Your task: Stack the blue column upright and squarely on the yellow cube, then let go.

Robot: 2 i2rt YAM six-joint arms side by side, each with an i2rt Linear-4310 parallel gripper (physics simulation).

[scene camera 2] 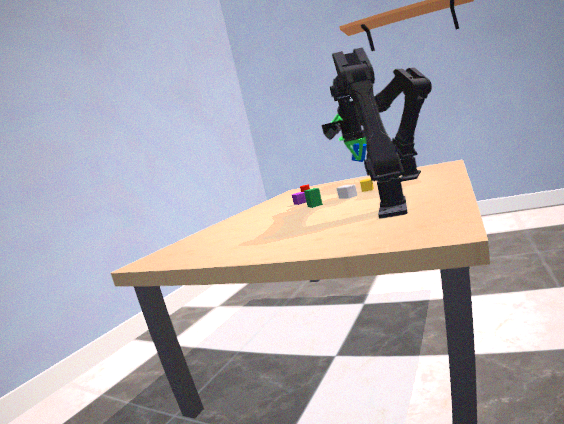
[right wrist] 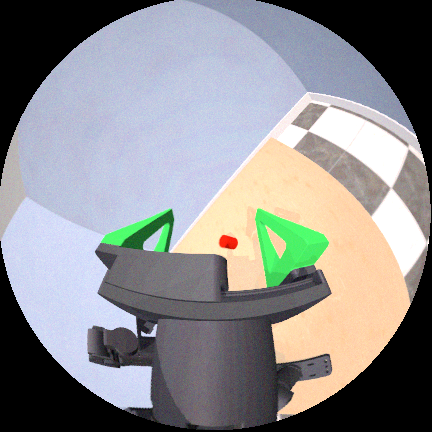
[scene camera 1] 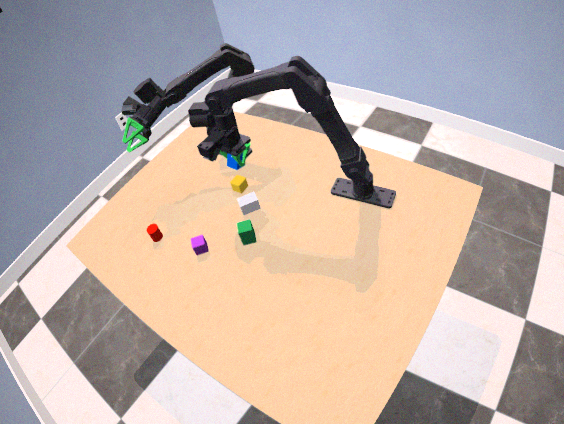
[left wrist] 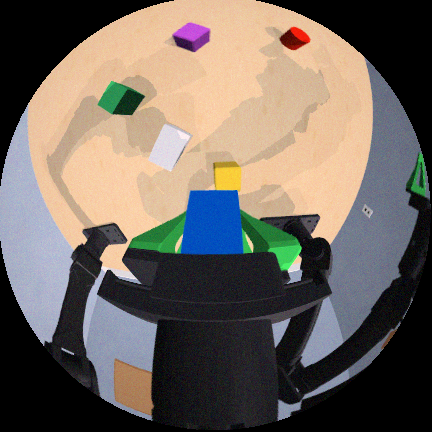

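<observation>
The blue column [scene camera 1: 233, 161] [scene camera 2: 358, 152] [left wrist: 213, 222] is held in the air between the green fingers of my left gripper [scene camera 1: 241, 158] [scene camera 2: 356, 150] [left wrist: 213, 212], which is shut on it. It looks nearly upright, with a slight tilt in scene camera 2. The yellow cube [scene camera 1: 239, 184] [scene camera 2: 366, 185] [left wrist: 227, 176] stands on the table below, apart from the column; in the left wrist view it shows just beyond the column's end. My right gripper [scene camera 1: 134, 135] [right wrist: 214, 213] is open and empty, high at the left in scene camera 1.
A white block [scene camera 1: 249, 203] [scene camera 2: 346, 191] [left wrist: 170, 147] lies close to the yellow cube. A green block [scene camera 1: 246, 232] [scene camera 2: 313, 197] [left wrist: 120, 98], a purple cube [scene camera 1: 199, 245] [scene camera 2: 299, 198] [left wrist: 191, 36] and a red cylinder [scene camera 1: 155, 233] [left wrist: 295, 38] [right wrist: 228, 242] stand farther off on the table [scene camera 1: 310, 340] [scene camera 2: 210, 250].
</observation>
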